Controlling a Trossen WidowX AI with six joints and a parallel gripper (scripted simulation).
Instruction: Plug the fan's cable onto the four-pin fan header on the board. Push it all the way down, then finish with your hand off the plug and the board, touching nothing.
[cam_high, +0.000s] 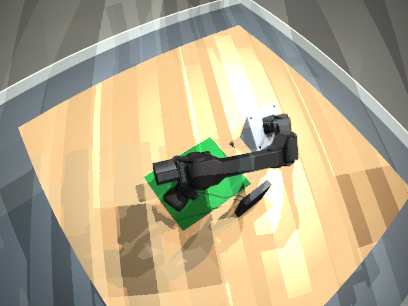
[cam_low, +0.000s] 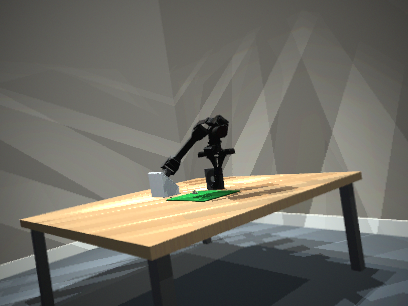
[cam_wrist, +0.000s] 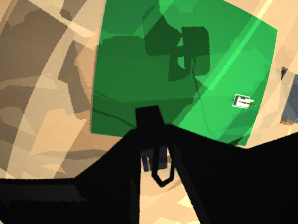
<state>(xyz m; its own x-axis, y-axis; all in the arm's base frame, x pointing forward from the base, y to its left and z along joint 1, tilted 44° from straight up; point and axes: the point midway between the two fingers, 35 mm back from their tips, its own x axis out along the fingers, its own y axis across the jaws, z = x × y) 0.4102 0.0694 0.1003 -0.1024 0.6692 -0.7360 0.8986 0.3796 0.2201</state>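
Now: gripper tip 7 cm past the green board, 7 cm to the left of it and 13 cm above it. From my gripper tip the other things lie so: black fan plug 1 cm to the left, 1 cm below; white four-pin fan header 18 cm behind, 5 cm to the right, 12 cm below; black fan 19 cm behind, 9 cm to the left, 6 cm below.
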